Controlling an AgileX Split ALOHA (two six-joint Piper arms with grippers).
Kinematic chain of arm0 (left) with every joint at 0, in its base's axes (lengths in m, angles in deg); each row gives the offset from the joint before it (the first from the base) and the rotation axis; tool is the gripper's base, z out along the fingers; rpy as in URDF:
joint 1: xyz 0 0 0.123 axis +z
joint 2: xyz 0 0 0 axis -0.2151 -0.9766 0
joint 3: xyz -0.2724 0.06 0.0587 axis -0.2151 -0.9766 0
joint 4: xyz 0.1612 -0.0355 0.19 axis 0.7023 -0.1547 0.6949
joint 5: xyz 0 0 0 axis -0.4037 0.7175 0.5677
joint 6: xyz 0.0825 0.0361 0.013 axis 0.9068 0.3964 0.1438
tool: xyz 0 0 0 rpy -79.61 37.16 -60.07
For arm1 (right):
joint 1: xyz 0 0 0.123 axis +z
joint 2: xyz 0 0 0 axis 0.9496 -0.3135 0
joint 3: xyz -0.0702 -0.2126 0.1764 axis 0.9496 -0.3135 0
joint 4: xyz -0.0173 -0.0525 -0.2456 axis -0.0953 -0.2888 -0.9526
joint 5: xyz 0 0 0 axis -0.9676 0.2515 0.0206
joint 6: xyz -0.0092 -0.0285 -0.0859 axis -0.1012 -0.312 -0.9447
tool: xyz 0 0 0 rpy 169.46 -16.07 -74.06
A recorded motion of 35 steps. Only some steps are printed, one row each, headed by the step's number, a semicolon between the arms.
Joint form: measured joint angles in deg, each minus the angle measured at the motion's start. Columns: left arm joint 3, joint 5, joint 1, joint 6, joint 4, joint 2; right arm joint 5, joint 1, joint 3, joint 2, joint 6, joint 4.
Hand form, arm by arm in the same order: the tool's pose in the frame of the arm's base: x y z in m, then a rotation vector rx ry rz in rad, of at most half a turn. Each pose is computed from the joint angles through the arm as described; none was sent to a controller.
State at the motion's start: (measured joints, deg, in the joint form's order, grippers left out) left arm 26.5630 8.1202 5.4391 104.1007 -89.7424 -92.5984; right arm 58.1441 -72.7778 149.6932 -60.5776 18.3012 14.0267
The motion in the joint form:
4: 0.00 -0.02 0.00 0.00 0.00 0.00; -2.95 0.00 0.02 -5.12 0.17 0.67
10: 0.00 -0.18 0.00 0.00 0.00 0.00; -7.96 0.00 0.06 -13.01 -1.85 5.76
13: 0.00 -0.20 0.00 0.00 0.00 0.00; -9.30 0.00 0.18 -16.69 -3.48 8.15
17: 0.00 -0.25 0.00 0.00 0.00 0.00; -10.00 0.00 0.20 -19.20 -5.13 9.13
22: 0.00 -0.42 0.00 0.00 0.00 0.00; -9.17 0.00 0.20 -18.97 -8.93 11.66
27: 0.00 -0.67 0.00 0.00 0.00 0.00; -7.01 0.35 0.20 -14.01 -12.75 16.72
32: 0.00 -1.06 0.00 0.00 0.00 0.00; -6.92 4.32 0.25 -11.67 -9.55 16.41
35: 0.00 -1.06 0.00 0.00 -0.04 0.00; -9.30 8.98 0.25 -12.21 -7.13 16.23
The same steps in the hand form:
4: 0.3291 -0.0865 0.2509 0.1285 2.7739 -0.7993; 0.3230 0.0083 0.2306 -0.1056 2.9477 0.2198
10: 0.3294 -0.0865 0.2509 0.1272 2.7717 -0.7977; 0.3436 0.0132 0.1872 -0.0560 2.9803 0.3176
13: 0.3294 -0.0865 0.2509 0.1271 2.7714 -0.7976; 0.3501 0.0155 0.1663 -0.0464 3.0073 0.3640
17: 0.3295 -0.0864 0.2510 0.1267 2.7707 -0.7971; 0.3531 0.0164 0.1513 -0.0634 3.0309 0.3828
22: 0.3297 -0.0864 0.2510 0.1253 2.7684 -0.7955; 0.3524 0.0196 0.1536 -0.1247 3.0176 0.4346
27: 0.3301 -0.0863 0.2510 0.1232 2.7649 -0.7931; 0.3465 0.0284 0.1859 -0.1787 2.9258 0.5304
32: 0.3307 -0.0861 0.2511 0.1201 2.7595 -0.7894; 0.3408 0.0519 0.2000 -0.2135 2.9059 0.5353
35: 0.3307 -0.0862 0.2511 0.1195 2.7593 -0.7902; 0.3399 0.0787 0.1970 -0.2577 2.8949 0.5320

